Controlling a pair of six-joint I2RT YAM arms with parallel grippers.
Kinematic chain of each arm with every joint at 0, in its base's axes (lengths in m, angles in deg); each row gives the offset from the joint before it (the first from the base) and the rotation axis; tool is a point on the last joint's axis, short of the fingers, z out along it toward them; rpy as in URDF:
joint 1: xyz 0 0 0.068 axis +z
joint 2: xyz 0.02 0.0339 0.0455 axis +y
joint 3: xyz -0.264 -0.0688 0 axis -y
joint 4: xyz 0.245 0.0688 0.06 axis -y
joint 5: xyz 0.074 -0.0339 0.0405 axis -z
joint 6: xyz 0.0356 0 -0.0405 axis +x
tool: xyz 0 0 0 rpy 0 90 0
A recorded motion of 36 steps. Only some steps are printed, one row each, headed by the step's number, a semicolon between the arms.
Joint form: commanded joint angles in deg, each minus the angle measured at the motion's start. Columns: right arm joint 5, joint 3, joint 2, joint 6, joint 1, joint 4; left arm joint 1, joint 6, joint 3, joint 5, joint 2, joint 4.
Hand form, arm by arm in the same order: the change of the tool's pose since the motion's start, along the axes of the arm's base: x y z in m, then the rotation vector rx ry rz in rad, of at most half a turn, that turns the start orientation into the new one. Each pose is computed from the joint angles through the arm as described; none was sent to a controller.
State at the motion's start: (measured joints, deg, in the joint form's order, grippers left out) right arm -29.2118 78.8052 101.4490 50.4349 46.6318 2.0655; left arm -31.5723 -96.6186 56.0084 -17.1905 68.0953 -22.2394
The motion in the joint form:
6: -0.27 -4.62 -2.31 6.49 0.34 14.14; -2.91 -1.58 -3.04 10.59 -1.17 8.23
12: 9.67 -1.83 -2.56 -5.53 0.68 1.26; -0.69 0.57 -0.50 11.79 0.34 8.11
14: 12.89 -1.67 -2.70 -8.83 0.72 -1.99; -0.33 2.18 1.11 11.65 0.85 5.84
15: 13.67 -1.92 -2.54 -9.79 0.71 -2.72; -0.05 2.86 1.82 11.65 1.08 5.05
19: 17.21 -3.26 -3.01 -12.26 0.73 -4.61; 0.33 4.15 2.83 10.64 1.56 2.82
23: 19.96 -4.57 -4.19 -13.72 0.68 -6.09; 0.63 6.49 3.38 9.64 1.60 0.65
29: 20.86 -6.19 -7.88 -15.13 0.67 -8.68; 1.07 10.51 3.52 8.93 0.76 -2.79
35: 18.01 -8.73 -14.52 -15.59 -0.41 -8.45; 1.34 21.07 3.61 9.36 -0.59 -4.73
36: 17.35 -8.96 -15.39 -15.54 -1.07 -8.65; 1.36 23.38 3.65 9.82 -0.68 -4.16
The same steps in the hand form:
6: -0.0067 -0.0033 0.0129 0.1762 -0.0327 -0.0145; -0.0084 -0.0182 -0.0007 -0.1631 -0.0328 -0.1950
12: -0.0049 -0.0060 0.0079 -0.0407 -0.1528 -0.1176; 0.0029 -0.0141 0.0080 -0.1479 -0.0546 -0.1941
14: -0.0049 -0.0084 0.0039 -0.1141 -0.1855 -0.1458; 0.0047 -0.0131 0.0117 -0.1145 -0.0451 -0.1990
15: -0.0047 -0.0089 -0.0001 -0.1392 -0.1914 -0.1505; 0.0059 -0.0122 0.0137 -0.1023 -0.0437 -0.2000
19: -0.0062 -0.0135 -0.0085 -0.2120 -0.2151 -0.1841; 0.0074 -0.0103 0.0140 -0.0627 -0.0276 -0.1891
23: -0.0091 -0.0197 -0.0112 -0.2607 -0.2323 -0.2136; 0.0071 -0.0077 0.0136 -0.0085 -0.0159 -0.1903
29: -0.0195 -0.0319 -0.0015 -0.2825 -0.2520 -0.2163; 0.0027 -0.0022 0.0127 0.0727 0.0041 -0.2107
35: -0.0332 -0.0541 0.0242 -0.2091 -0.2902 -0.2012; -0.0027 0.0021 0.0159 0.2207 -0.0286 -0.3137
36: -0.0330 -0.0592 0.0275 -0.2001 -0.2906 -0.2039; -0.0025 0.0018 0.0174 0.2445 -0.0485 -0.3407

